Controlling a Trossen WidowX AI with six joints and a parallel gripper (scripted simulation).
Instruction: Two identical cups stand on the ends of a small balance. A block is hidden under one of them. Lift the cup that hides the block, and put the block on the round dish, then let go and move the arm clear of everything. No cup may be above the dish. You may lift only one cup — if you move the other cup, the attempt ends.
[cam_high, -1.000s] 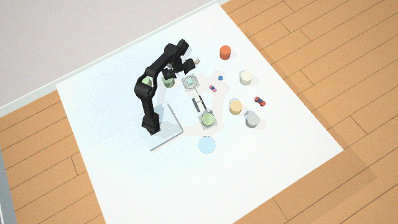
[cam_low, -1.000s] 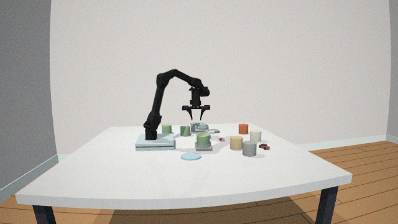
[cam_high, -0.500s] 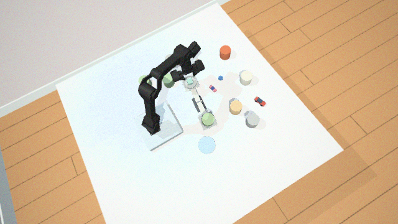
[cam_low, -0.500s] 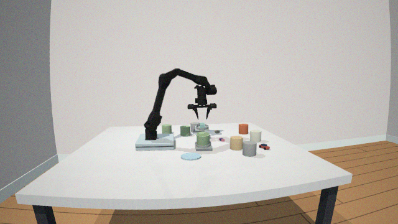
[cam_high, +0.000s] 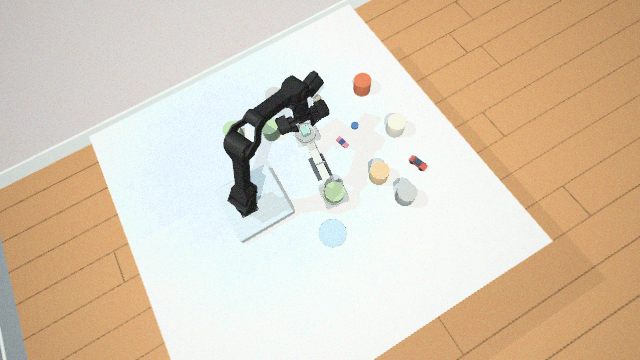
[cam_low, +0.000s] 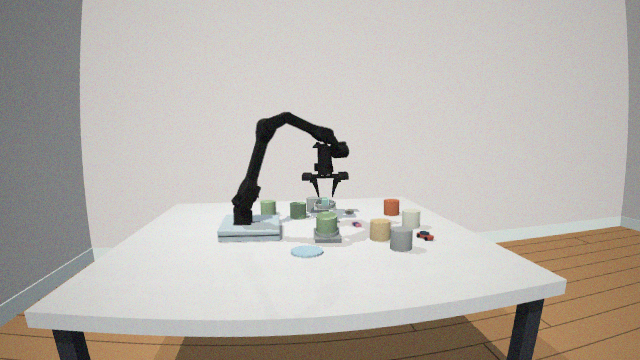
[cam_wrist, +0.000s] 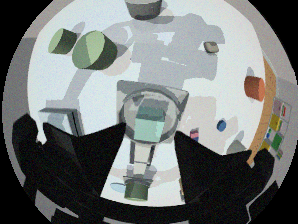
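Now: the mint-green block 20 mm below my gripper tip. Round my gripper tip: pink and blue eraser 110 mm ahead, 100 mm below, 80 mm to the right; balance beam 120 mm to the right, 70 mm below, 10 mm behind; small balance 120 mm to the right, 80 mm below, 10 mm behind.
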